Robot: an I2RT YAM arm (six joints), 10 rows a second.
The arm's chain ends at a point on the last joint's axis. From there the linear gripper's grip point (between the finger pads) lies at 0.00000 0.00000 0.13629 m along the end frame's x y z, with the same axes.
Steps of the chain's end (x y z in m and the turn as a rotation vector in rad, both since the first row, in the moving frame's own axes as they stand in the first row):
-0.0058, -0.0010, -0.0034, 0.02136, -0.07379, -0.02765
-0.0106, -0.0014, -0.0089, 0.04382, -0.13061, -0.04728
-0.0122, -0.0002, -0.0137, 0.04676, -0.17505, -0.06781
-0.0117, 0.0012, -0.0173, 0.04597, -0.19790, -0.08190
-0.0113, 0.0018, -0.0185, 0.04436, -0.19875, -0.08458
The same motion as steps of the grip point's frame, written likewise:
-0.0159, -0.0038, -0.0038, 0.02136, -0.07379, -0.02765
-0.0285, -0.0069, -0.0102, 0.04382, -0.13061, -0.04728
-0.0361, -0.0057, -0.0159, 0.04676, -0.17505, -0.06781
-0.0387, -0.0039, -0.0201, 0.04597, -0.19790, -0.08190
-0.0384, -0.0031, -0.0213, 0.04436, -0.19875, -0.08458

